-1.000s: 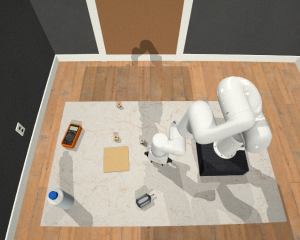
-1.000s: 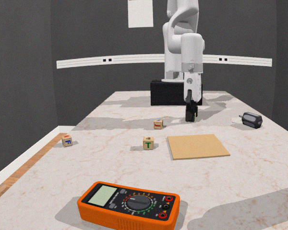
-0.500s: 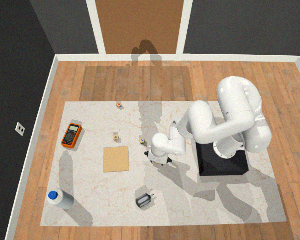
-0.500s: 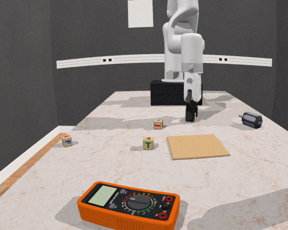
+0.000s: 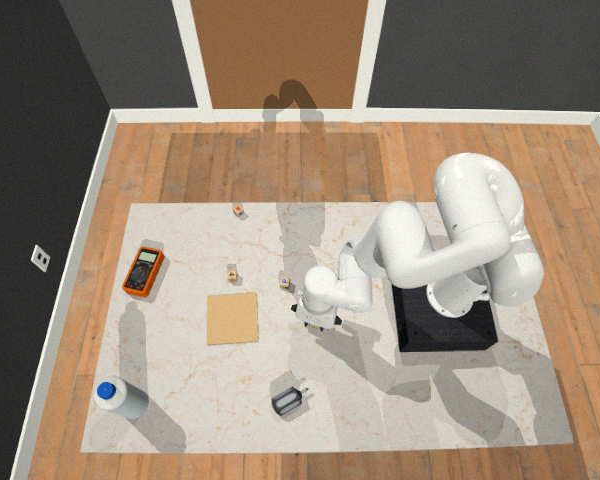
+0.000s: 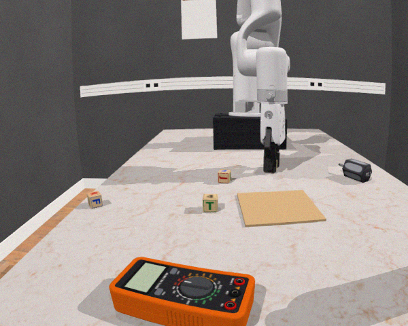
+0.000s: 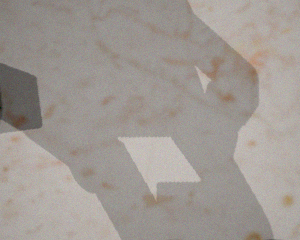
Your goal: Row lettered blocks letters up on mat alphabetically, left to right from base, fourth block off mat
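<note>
Right now the tan mat is 230 mm ahead of my hand, 20 mm below it and 10 mm to the right of it. Round my hand: black plug adapter 200 mm to the left, 60 mm ahead; orange multimeter 500 mm ahead, 150 mm to the right.
</note>
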